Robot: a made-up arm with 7 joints.
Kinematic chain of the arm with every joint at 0, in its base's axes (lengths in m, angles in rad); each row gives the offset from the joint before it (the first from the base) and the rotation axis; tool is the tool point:
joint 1: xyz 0 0 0.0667 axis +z
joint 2: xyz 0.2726 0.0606 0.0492 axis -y
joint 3: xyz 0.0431 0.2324 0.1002 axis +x
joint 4: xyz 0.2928 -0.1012 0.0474 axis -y
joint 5: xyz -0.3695 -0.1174 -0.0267 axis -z
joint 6: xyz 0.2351 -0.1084 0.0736 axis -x
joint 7: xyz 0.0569 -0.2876 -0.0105 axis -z
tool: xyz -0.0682 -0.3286 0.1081
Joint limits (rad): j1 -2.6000..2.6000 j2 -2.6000..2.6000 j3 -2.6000..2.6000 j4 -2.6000..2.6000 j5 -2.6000..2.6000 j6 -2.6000..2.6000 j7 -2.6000..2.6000
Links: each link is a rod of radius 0.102 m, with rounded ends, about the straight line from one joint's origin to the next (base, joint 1, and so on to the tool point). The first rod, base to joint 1, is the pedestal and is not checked.
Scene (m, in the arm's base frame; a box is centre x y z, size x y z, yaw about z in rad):
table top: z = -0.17
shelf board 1: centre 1 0.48 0.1 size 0.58 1.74 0.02 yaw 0.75
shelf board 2: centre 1 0.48 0.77 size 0.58 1.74 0.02 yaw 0.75
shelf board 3: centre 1 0.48 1.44 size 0.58 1.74 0.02 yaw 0.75
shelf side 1: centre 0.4 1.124 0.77 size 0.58 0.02 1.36 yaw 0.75
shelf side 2: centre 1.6 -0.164 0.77 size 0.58 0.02 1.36 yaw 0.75
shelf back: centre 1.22 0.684 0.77 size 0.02 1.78 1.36 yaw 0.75
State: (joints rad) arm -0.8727 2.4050 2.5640 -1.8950 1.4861 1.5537 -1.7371
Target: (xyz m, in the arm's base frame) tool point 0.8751 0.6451 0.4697
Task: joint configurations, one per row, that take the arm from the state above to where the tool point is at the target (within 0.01 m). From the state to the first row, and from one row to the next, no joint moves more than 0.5 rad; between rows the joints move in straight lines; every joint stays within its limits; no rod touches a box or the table.
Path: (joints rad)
1: -0.8785 2.6000 2.1265 -1.7636 1.3551 1.6502 -1.9732
2: -1.1244 2.6000 1.9776 -1.8026 1.5329 1.6170 -1.4938
3: -1.3703 2.6000 1.8287 -1.8417 1.7108 1.5838 -1.0143
4: -1.6163 2.6000 1.6798 -1.8807 1.8886 1.5506 -0.5349
5: -1.8622 2.6000 1.5309 -1.9197 2.0665 1.5174 -0.0555
6: -2.1081 2.6000 1.3820 -1.9588 2.2443 1.4842 0.4240
7: -2.3541 2.6000 1.2331 -1.9978 2.4222 1.4510 0.9034
8: -2.6000 2.6000 1.0842 -2.0368 2.6000 1.4178 1.3828
9: -2.6000 2.6000 1.0668 -2.0967 2.6000 1.2189 0.9055
10: -2.6000 2.6000 1.0494 -2.1566 2.6000 1.0199 0.4282
11: -2.6000 2.6000 1.0321 -2.2165 2.6000 0.8209 -0.0491
12: -2.6000 2.6000 1.0147 -2.2764 2.6000 0.6220 -0.5264

